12 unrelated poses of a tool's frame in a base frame.
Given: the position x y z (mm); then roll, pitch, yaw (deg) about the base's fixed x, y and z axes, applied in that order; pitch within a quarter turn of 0, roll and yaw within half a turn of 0.
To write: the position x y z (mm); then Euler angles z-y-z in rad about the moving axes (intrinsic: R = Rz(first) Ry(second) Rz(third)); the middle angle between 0 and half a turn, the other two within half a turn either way. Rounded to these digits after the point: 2 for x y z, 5 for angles.
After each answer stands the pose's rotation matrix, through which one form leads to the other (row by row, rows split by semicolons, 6 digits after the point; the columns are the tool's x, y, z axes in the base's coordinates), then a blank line. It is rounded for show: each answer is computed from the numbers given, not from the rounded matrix.
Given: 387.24 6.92 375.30 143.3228 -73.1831 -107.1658
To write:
387.24 6.92 375.30 -2.53160 1.80496 2.96299
-0.085388 -0.597539 -0.797280; -0.276427 0.782997 -0.557229; 0.957234 0.172809 -0.232034

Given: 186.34 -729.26 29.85 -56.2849 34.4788 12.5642
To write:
186.34 -729.26 29.85 1.42890 1.09555 -0.88064
0.804595 -0.580356 0.125752; 0.179321 0.439338 0.880242; -0.566101 -0.685689 0.457559

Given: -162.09 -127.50 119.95 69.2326 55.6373 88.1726
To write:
-162.09 -127.50 119.95 0.27148 1.36930 0.56884
0.017999 -0.329781 0.943886; 0.564143 0.782762 0.262729; -0.825481 0.527757 0.200133

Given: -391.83 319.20 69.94 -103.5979 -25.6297 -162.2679
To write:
-391.83 319.20 69.94 -1.36556 1.78439 -2.02931
-0.858774 -0.472060 0.199165; -0.274600 0.095888 -0.956766; 0.432553 -0.876336 -0.211974

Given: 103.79 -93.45 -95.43 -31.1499 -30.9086 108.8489
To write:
103.79 -93.45 -95.43 -2.10821 0.74619 -2.42902
-0.277193 -0.895767 -0.347514; 0.811977 -0.025030 -0.583152; 0.513670 -0.443819 0.734280

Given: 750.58 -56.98 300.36 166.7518 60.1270 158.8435
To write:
750.58 -56.98 300.36 -0.10413 2.07696 0.13088
-0.464508 0.165985 0.869874; 0.179765 0.979500 -0.090910; -0.867132 0.114145 -0.484824

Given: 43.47 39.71 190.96 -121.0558 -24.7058 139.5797
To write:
43.47 39.71 190.96 -2.52283 2.05856 -2.06364
-0.691623 0.061899 -0.719601; 0.589040 0.624895 -0.512385; 0.417959 -0.778251 -0.468653

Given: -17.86 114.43 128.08 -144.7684 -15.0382 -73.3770
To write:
-17.86 114.43 128.08 -0.06195 2.47974 -2.00664
0.276276 -0.739871 0.613403; -0.925392 -0.377096 -0.038048; 0.259463 -0.557126 -0.788853

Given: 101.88 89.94 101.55 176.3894 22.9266 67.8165
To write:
101.88 89.94 101.55 -1.79738 2.73678 0.14780
0.347748 0.933404 -0.088479; 0.852831 -0.354108 -0.383779; -0.389552 0.058000 -0.919177

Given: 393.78 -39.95 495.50 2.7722 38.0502 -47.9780
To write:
393.78 -39.95 495.50 -0.91578 0.66560 0.06171
0.527146 0.761974 0.376183; -0.585003 0.646487 -0.489721; -0.616352 0.038086 0.786549

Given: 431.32 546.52 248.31 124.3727 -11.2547 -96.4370
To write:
431.32 546.52 248.31 -3.12122 2.15762 1.80738
-0.109955 -0.542955 -0.832532; -0.974586 0.223370 -0.016959; 0.195171 0.809510 -0.553717

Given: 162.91 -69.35 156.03 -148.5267 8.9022 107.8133
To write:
162.91 -69.35 156.03 -2.58309 2.57291 -1.27933
-0.302231 0.836711 -0.456695; 0.940590 0.183990 -0.285374; -0.154748 -0.515812 -0.842610

